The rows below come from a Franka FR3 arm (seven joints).
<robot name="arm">
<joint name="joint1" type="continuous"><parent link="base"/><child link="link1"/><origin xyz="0 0 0.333"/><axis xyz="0 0 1"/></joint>
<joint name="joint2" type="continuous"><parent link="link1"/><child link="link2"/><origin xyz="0 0 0"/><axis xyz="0 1 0"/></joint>
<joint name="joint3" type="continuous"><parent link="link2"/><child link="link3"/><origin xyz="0 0 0.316"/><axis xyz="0 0 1"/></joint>
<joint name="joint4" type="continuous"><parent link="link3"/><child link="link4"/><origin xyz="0.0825 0 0"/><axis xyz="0 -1 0"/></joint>
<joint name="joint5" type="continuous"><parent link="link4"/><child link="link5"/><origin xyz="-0.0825 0 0.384"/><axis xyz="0 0 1"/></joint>
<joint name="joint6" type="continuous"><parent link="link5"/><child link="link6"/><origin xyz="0 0 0"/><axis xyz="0 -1 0"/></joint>
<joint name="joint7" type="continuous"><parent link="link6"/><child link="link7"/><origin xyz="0.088 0 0"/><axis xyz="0 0 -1"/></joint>
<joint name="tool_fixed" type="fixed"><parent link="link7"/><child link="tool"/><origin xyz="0 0 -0.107" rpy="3.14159 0 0"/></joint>
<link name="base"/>
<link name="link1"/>
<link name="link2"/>
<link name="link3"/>
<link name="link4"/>
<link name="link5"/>
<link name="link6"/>
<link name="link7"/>
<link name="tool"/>
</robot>
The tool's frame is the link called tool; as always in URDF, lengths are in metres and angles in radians. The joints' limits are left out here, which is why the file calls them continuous.
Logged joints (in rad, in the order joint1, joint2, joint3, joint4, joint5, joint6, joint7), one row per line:
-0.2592 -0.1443 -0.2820 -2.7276 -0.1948 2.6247 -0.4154
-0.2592 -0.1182 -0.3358 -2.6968 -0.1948 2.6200 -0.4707
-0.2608 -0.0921 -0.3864 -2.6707 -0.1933 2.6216 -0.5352
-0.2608 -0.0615 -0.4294 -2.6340 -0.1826 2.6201 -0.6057
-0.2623 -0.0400 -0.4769 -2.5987 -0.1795 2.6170 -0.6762
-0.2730 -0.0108 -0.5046 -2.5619 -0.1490 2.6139 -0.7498
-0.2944 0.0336 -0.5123 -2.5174 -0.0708 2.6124 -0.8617
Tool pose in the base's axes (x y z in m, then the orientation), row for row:
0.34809 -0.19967 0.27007 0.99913 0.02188 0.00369 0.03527
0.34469 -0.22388 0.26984 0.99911 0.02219 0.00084 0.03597
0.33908 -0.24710 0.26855 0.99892 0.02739 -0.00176 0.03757
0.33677 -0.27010 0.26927 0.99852 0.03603 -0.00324 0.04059
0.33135 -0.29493 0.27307 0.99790 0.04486 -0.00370 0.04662
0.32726 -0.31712 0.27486 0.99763 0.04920 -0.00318 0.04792
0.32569 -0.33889 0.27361 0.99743 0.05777 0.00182 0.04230
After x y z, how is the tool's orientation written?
As a quaternion, x y z w.
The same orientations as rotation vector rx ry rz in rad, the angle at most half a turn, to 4 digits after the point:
3.0703 0.0672 0.0113
3.0689 0.0682 0.0026
3.0653 0.0840 -0.0054
3.0584 0.1104 -0.0099
3.0452 0.1369 -0.0113
3.0420 0.1500 -0.0097
3.0518 0.1768 0.0056

